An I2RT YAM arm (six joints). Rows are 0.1 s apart.
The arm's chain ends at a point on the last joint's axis. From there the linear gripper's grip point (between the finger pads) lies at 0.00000 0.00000 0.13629 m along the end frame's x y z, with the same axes.
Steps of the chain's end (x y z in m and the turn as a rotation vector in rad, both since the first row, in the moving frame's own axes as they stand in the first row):
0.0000 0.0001 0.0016 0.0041 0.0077 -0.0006
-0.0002 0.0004 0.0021 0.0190 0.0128 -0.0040
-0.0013 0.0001 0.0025 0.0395 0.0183 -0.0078
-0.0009 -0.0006 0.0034 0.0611 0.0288 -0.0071
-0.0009 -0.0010 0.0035 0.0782 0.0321 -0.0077
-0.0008 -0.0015 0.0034 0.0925 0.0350 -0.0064
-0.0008 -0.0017 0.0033 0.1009 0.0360 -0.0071
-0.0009 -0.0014 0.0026 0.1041 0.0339 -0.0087
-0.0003 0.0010 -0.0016 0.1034 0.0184 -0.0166
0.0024 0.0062 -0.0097 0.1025 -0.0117 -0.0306
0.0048 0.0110 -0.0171 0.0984 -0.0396 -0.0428
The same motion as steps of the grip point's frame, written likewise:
0.0010 -0.0005 0.0016 0.0041 0.0077 -0.0006
0.0015 -0.0022 0.0021 0.0190 0.0128 -0.0040
0.0012 -0.0053 0.0024 0.0395 0.0183 -0.0078
0.0030 -0.0089 0.0031 0.0611 0.0288 -0.0071
0.0034 -0.0117 0.0030 0.0782 0.0321 -0.0077
0.0039 -0.0141 0.0027 0.0925 0.0350 -0.0064
0.0040 -0.0154 0.0025 0.1009 0.0360 -0.0071
0.0036 -0.0156 0.0018 0.1041 0.0339 -0.0087
0.0021 -0.0131 -0.0024 0.1034 0.0184 -0.0166
0.0006 -0.0077 -0.0104 0.1025 -0.0117 -0.0306
-0.0009 -0.0023 -0.0179 0.0984 -0.0396 -0.0428

